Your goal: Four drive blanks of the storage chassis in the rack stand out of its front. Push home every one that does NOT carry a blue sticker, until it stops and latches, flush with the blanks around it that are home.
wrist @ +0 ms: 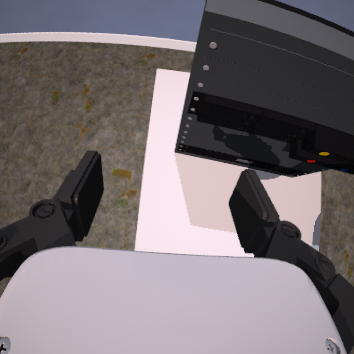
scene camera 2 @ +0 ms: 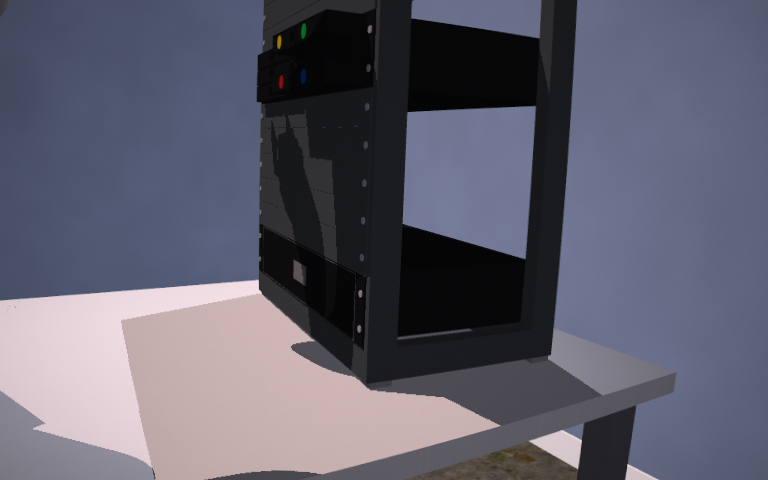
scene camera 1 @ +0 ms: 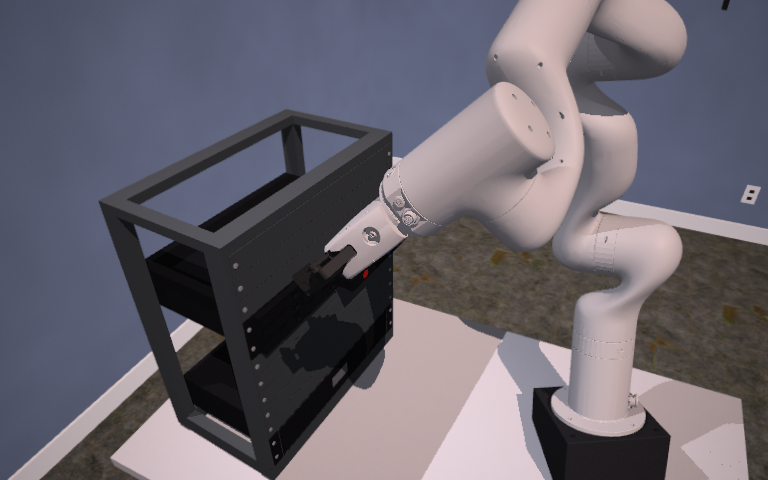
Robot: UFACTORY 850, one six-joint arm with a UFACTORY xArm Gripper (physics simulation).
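Observation:
The black storage chassis [scene camera 1: 184, 291] [scene camera 2: 475, 67] [wrist: 225, 117] sits in the rack. In scene view 2 the yellow-stickered blank [scene camera 2: 279, 41] [wrist: 324, 153] and green-stickered blank [scene camera 2: 303, 30] are above the red-stickered blank [scene camera 2: 280, 82] [scene camera 1: 365, 273] [wrist: 311, 161] and blue-stickered blank [scene camera 2: 303, 76] [wrist: 345, 170]. All four appear to stand out; exact depths are hard to tell. My gripper [scene camera 1: 305, 277] [wrist: 170, 178] is open and empty, tilted toward the rack. In scene view 1 its fingers overlap the chassis front left of the red sticker and its body hides the yellow one. The gripper does not show in scene view 2.
The grey rack [scene camera 1: 169, 223] [scene camera 2: 390, 198] [wrist: 260, 25] stands on the pale table [scene camera 1: 419, 339] [scene camera 2: 254, 407] [wrist: 160, 200], with flat panels above and below the chassis. A lower black unit [scene camera 1: 209, 390] [scene camera 2: 458, 283] carries a light label. The arm's black base block [scene camera 1: 611, 452] stands right of the rack.

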